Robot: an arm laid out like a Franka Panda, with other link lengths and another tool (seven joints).
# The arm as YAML. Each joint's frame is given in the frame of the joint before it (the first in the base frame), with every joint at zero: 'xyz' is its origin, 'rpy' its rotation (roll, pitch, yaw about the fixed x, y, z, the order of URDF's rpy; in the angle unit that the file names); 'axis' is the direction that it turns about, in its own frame. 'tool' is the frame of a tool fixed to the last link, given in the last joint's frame.
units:
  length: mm
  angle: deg
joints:
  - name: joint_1
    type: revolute
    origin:
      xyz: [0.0, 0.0, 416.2]
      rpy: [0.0, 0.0, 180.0]
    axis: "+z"
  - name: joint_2
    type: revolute
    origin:
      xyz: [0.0, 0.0, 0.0]
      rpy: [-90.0, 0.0, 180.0]
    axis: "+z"
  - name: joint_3
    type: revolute
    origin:
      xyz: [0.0, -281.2, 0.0]
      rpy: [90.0, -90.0, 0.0]
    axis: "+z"
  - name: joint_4
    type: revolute
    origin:
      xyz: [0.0, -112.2, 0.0]
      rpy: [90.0, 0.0, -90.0]
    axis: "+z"
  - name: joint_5
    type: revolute
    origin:
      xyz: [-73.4, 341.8, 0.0]
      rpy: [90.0, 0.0, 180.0]
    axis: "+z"
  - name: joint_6
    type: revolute
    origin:
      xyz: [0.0, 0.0, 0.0]
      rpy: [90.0, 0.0, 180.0]
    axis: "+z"
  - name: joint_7
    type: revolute
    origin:
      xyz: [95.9, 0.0, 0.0]
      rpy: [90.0, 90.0, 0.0]
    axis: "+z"
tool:
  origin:
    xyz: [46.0, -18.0, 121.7]
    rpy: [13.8, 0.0, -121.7]
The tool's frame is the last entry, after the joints.
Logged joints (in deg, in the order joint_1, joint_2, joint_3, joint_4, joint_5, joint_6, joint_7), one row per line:
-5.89, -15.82, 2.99, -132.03, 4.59, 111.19, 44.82
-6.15, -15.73, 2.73, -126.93, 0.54, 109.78, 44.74
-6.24, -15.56, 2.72, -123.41, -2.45, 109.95, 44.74
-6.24, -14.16, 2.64, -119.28, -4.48, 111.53, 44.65
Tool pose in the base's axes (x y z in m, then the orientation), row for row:
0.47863, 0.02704, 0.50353, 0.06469, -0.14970, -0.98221, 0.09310
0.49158, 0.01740, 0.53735, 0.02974, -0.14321, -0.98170, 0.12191
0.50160, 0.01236, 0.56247, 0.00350, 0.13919, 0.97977, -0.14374
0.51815, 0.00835, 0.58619, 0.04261, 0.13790, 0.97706, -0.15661
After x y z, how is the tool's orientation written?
As a quaternion, w x y z.
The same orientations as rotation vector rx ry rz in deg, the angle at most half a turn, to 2 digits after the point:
-25.89, -169.87, 16.10
-25.30, -173.44, 21.54
25.00, 175.97, -25.82
24.17, 171.25, -27.45

